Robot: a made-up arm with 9 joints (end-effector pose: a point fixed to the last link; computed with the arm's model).
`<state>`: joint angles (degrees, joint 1 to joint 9).
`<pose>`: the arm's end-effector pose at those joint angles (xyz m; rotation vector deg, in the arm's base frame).
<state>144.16 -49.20 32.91 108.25 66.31 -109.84 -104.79 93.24 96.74</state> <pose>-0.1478 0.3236 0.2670 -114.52 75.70 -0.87</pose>
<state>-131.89 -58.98 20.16 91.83 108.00 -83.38 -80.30 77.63 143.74</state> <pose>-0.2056 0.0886 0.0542 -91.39 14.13 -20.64</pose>
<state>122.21 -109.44 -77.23 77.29 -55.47 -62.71 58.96 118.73 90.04</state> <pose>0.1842 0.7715 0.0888 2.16 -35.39 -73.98</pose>
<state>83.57 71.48 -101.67 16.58 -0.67 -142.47 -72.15 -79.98 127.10</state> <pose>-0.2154 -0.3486 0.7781 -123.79 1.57 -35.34</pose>
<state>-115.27 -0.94 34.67 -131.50 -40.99 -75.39 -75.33 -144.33 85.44</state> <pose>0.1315 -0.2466 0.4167 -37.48 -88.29 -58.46</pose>
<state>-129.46 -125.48 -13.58 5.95 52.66 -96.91 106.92 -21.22 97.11</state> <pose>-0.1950 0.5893 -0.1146 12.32 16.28 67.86</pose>
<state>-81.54 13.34 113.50 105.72 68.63 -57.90 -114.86 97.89 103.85</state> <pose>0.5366 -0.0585 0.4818 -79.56 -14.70 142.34</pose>
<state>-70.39 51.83 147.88 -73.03 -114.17 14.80 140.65 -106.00 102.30</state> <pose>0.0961 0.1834 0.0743 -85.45 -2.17 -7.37</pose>
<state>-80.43 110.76 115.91 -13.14 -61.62 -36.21 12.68 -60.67 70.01</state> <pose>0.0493 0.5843 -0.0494 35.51 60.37 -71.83</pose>
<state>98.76 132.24 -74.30 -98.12 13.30 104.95 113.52 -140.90 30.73</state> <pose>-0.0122 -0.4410 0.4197 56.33 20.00 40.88</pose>
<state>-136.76 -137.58 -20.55 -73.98 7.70 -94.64 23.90 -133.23 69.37</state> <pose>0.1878 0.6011 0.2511 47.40 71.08 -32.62</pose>
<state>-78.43 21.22 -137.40 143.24 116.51 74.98 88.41 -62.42 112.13</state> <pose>0.2160 -0.3662 -0.2377 -76.48 33.70 98.54</pose>
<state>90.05 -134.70 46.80 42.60 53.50 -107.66 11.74 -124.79 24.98</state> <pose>0.2373 0.2768 -0.4291 -53.61 -42.07 -28.93</pose>
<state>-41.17 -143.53 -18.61 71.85 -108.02 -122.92 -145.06 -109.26 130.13</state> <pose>-0.3725 -0.1398 0.2269 -22.73 -150.47 9.18</pose>
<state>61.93 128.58 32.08 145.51 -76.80 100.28 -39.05 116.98 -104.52</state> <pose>0.0508 0.1550 -0.3110 -124.50 -9.56 -103.44</pose>
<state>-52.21 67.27 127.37 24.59 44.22 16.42 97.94 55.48 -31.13</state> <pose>-0.4643 -0.5370 -0.1956 3.24 13.88 23.29</pose>
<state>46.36 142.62 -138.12 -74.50 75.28 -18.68 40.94 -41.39 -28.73</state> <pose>-0.3999 -0.1677 -0.2901 129.62 28.90 109.65</pose>
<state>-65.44 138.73 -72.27 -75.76 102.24 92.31 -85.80 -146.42 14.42</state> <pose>-0.2462 -0.0751 0.0464 81.19 -76.75 -0.48</pose>
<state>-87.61 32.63 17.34 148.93 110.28 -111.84 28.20 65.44 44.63</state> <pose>0.2729 -0.0044 -0.2181 -1.77 -61.17 -75.35</pose>
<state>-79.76 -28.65 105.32 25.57 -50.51 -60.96 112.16 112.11 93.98</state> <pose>-0.4249 -0.2809 0.1446 87.14 15.78 71.29</pose>
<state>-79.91 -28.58 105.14 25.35 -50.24 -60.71 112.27 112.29 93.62</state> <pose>-0.4247 -0.2843 0.1496 87.57 16.49 70.88</pose>
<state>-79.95 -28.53 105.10 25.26 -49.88 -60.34 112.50 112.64 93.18</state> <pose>-0.4238 -0.2887 0.1526 87.95 17.14 70.55</pose>
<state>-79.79 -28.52 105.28 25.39 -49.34 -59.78 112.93 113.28 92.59</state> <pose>-0.4219 -0.2949 0.1523 88.19 17.76 70.34</pose>
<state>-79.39 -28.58 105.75 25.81 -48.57 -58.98 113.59 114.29 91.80</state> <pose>-0.4184 -0.3035 0.1482 88.23 18.36 70.28</pose>
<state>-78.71 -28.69 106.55 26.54 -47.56 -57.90 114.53 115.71 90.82</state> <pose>-0.4130 -0.3144 0.1397 88.07 18.90 70.39</pose>
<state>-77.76 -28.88 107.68 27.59 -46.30 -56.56 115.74 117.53 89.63</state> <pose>-0.4052 -0.3277 0.1276 87.66 19.47 70.62</pose>
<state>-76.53 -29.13 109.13 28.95 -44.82 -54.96 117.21 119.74 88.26</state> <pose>-0.3947 -0.3427 0.1125 86.98 20.05 70.92</pose>
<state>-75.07 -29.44 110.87 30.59 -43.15 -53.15 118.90 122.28 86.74</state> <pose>-0.3815 -0.3590 0.0958 86.02 20.65 71.21</pose>
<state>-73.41 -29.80 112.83 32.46 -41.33 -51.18 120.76 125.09 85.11</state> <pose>-0.3656 -0.3756 0.0789 84.79 21.26 71.39</pose>
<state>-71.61 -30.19 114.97 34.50 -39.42 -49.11 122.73 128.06 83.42</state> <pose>-0.3476 -0.3916 0.0629 83.30 21.84 71.41</pose>
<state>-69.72 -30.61 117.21 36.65 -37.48 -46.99 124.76 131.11 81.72</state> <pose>-0.3282 -0.4064 0.0489 81.63 22.35 71.24</pose>
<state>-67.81 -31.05 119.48 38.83 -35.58 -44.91 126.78 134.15 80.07</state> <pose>-0.3084 -0.4192 0.0373 79.86 22.72 70.83</pose>
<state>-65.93 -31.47 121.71 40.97 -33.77 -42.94 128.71 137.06 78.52</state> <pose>-0.2893 -0.4294 0.0281 78.07 22.86 70.24</pose>
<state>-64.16 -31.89 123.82 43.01 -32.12 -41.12 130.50 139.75 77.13</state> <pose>-0.2715 -0.4372 0.0212 76.35 22.80 69.55</pose>
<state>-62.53 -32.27 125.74 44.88 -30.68 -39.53 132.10 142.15 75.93</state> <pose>-0.2560 -0.4424 0.0158 74.80 22.49 68.81</pose>
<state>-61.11 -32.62 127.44 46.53 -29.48 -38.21 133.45 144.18 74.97</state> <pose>-0.2427 -0.4455 0.0114 73.46 21.99 68.16</pose>
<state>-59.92 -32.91 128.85 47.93 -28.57 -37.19 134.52 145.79 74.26</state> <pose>-0.2322 -0.4466 0.0072 72.37 21.31 67.65</pose>
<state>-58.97 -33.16 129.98 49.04 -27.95 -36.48 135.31 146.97 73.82</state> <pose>-0.2238 -0.4464 0.0027 71.54 20.52 67.39</pose>
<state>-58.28 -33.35 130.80 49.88 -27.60 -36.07 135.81 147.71 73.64</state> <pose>-0.2180 -0.4453 -0.0020 70.94 19.67 67.37</pose>
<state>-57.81 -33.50 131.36 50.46 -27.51 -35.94 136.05 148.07 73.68</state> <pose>-0.2139 -0.4434 -0.0073 70.53 18.76 67.60</pose>
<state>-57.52 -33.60 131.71 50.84 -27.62 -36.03 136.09 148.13 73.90</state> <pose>-0.2114 -0.4408 -0.0132 70.29 17.82 68.01</pose>
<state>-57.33 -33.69 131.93 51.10 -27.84 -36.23 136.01 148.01 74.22</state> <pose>-0.2096 -0.4381 -0.0192 70.12 16.89 68.56</pose>
